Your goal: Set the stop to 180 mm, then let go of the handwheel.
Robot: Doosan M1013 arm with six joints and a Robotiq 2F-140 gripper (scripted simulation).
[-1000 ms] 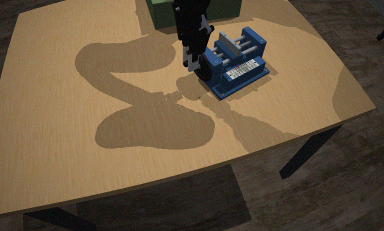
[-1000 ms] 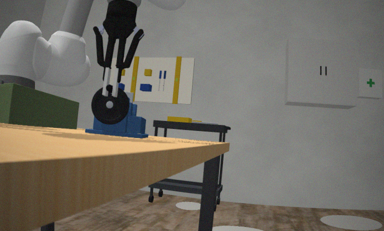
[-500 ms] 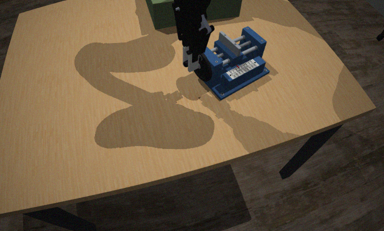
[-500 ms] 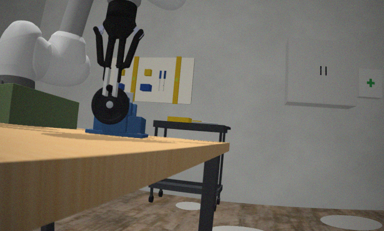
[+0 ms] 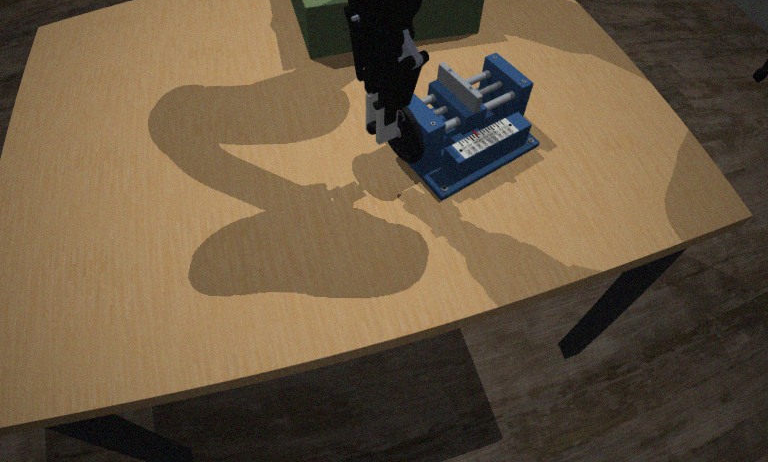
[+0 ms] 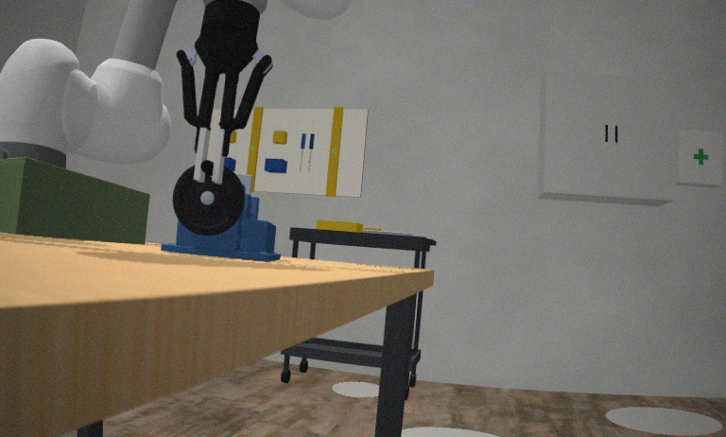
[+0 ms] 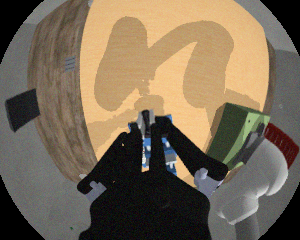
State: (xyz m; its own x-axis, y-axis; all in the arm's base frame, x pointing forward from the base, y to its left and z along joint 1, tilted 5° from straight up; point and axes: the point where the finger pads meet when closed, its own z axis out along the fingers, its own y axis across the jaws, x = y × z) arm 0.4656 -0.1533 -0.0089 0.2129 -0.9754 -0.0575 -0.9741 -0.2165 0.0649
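Right now my hand is 130 mm to the right of the stop plate, 40 mm above it and 20 mm past it. Round my hand: handwheel 20 mm to the left, 20 mm below, 10 mm behind.
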